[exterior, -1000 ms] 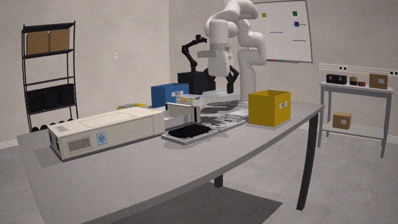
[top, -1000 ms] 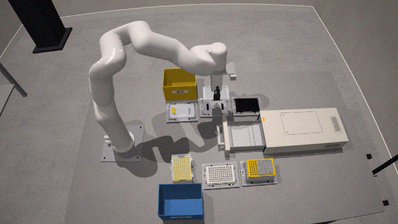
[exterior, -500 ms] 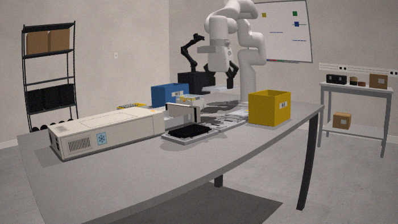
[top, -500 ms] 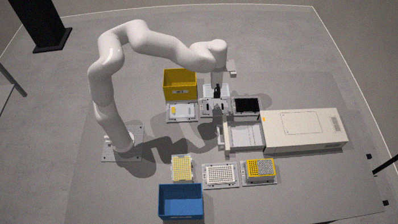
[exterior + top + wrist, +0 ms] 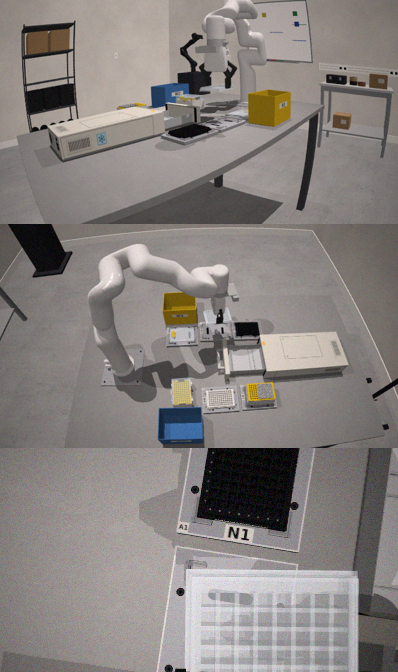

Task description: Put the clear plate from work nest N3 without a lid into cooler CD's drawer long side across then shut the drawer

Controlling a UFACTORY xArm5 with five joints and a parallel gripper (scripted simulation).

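The drawer lies 180 mm to the right of my hand, 140 mm ahead of it and 120 mm below it. Also, from my hand: grey nest 150 mm below, 10 mm to the left, 10 mm behind; then clear plate 10 mm below; then black plate 170 mm ahead, 140 mm below, 10 mm to the left.
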